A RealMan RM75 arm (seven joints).
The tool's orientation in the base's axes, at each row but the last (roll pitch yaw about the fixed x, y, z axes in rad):
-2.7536 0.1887 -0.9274
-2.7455 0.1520 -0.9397
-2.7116 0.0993 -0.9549
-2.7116 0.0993 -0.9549
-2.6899 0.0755 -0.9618
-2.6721 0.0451 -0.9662
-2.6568 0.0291 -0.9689
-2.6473 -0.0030 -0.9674
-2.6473 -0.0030 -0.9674
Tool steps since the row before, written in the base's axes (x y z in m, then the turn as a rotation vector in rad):
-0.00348 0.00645 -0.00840 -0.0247 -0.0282 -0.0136
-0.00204 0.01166 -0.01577 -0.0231 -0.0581 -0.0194
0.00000 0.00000 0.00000 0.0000 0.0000 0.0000
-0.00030 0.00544 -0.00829 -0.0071 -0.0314 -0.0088
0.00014 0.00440 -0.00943 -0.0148 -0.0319 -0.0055
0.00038 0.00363 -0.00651 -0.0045 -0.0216 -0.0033
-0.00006 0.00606 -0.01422 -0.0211 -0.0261 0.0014
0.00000 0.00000 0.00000 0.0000 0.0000 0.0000
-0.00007 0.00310 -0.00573 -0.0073 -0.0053 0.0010
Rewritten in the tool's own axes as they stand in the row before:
-0.00554 0.00263 0.00931 0.0102 0.0385 -0.0029
-0.00811 0.00181 0.01788 0.0358 0.0543 -0.0074
0.00000 0.00000 0.00000 0.0000 0.0000 0.0000
-0.00377 0.00100 0.00912 0.0223 0.0245 -0.0040
-0.00281 0.00185 0.00985 0.0181 0.0292 -0.0095
-0.00247 0.00088 0.00699 0.0153 0.0154 -0.0049
-0.00461 0.00370 0.01428 0.0095 0.0277 -0.0165
0.00000 0.00000 0.00000 0.0000 0.0000 0.0000
-0.00261 0.00122 0.00584 0.0002 0.0075 -0.0052

